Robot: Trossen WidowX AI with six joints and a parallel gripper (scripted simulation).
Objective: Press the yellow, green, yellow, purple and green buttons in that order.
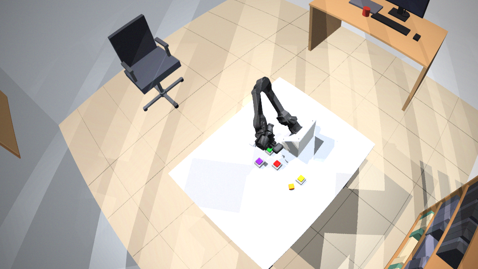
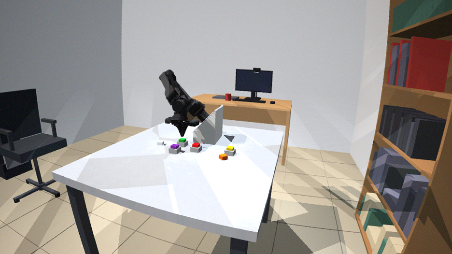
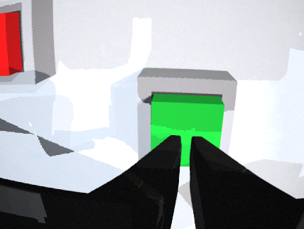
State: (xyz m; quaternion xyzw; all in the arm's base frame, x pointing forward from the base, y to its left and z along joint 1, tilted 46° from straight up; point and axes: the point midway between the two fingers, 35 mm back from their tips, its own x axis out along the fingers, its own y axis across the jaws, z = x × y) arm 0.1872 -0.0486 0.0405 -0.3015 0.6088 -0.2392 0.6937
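My gripper tip is 2 cm above the green button. The rest, counted from my gripper tip: red button 10 cm to the left, 4 cm ahead, 2 cm below; purple button 10 cm ahead, 2 cm below, 1 cm to the left; small grey block 12 cm to the right, 4 cm below, 4 cm ahead.
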